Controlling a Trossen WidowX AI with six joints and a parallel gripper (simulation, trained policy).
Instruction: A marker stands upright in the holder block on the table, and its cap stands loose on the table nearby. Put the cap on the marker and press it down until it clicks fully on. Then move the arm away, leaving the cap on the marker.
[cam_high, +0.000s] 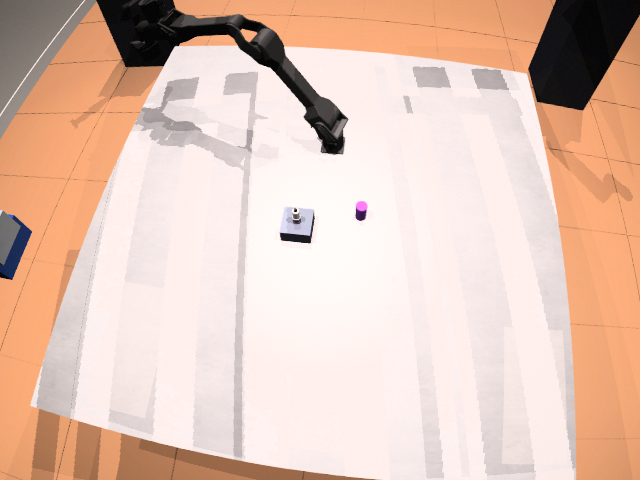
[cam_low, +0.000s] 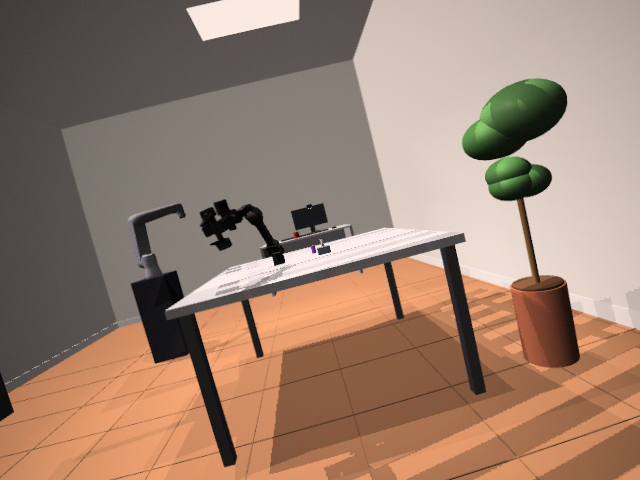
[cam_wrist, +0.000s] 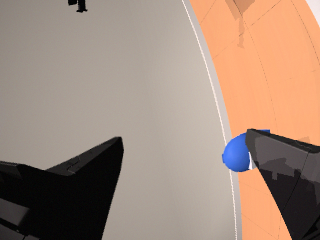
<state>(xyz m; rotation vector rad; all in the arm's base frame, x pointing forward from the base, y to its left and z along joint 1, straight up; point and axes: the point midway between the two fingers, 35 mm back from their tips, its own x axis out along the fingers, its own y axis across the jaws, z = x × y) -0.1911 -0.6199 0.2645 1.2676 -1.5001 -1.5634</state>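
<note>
The purple cap lies 750 mm to the left of my gripper tip, 430 mm ahead of it and 230 mm below it. From my gripper tip the other things lie so: grey holder block (600 mm to the left, 480 mm ahead, 240 mm below).
</note>
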